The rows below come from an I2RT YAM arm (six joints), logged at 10 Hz.
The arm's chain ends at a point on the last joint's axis. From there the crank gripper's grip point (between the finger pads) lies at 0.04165 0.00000 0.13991 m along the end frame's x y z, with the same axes.
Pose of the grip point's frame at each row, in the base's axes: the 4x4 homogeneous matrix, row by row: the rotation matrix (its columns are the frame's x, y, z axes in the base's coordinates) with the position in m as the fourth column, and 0 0 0 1 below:
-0.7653 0.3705 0.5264 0.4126; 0.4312 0.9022 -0.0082 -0.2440; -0.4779 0.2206 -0.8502 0.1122; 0 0 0 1
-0.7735 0.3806 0.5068 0.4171; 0.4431 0.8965 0.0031 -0.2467; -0.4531 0.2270 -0.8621 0.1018; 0 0 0 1
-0.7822 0.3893 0.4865 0.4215; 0.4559 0.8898 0.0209 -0.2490; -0.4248 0.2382 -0.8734 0.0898; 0 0 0 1
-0.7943 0.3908 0.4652 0.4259; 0.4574 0.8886 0.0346 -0.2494; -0.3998 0.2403 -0.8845 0.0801; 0 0 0 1
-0.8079 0.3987 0.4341 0.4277; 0.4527 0.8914 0.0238 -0.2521; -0.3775 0.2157 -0.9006 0.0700; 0 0 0 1
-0.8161 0.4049 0.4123 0.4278; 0.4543 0.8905 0.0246 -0.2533; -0.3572 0.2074 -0.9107 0.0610; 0 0 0 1
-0.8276 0.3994 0.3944 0.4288; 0.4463 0.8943 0.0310 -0.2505; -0.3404 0.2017 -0.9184 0.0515; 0 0 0 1
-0.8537 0.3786 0.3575 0.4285; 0.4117 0.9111 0.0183 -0.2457; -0.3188 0.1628 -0.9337 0.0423; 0 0 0 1
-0.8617 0.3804 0.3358 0.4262; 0.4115 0.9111 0.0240 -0.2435; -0.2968 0.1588 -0.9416 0.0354; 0 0 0 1
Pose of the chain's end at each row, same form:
-0.7653 0.3705 0.5264 0.3708; 0.4312 0.9022 -0.0082 -0.2608; -0.4779 0.2206 -0.8502 0.2511; 0 0 0 1
-0.7735 0.3806 0.5068 0.3784; 0.4431 0.8965 0.0031 -0.2656; -0.4531 0.2270 -0.8621 0.2413; 0 0 0 1
-0.7822 0.3893 0.4865 0.3860; 0.4559 0.8898 0.0209 -0.2709; -0.4248 0.2382 -0.8734 0.2297; 0 0 0 1
-0.7943 0.3908 0.4652 0.3939; 0.4574 0.8886 0.0346 -0.2733; -0.3998 0.2403 -0.8845 0.2205; 0 0 0 1
-0.8079 0.3987 0.4341 0.4006; 0.4527 0.8914 0.0238 -0.2743; -0.3775 0.2157 -0.9006 0.2117; 0 0 0 1
-0.8161 0.4049 0.4123 0.4041; 0.4543 0.8905 0.0246 -0.2757; -0.3572 0.2074 -0.9107 0.2033; 0 0 0 1
-0.8276 0.3994 0.3944 0.4081; 0.4463 0.8943 0.0310 -0.2734; -0.3404 0.2017 -0.9184 0.1942; 0 0 0 1
-0.8537 0.3786 0.3575 0.4140; 0.4117 0.9111 0.0183 -0.2654; -0.3188 0.1628 -0.9337 0.1862; 0 0 0 1
-0.8617 0.3804 0.3358 0.4151; 0.4115 0.9111 0.0240 -0.2640; -0.2968 0.1588 -0.9416 0.1795; 0 0 0 1

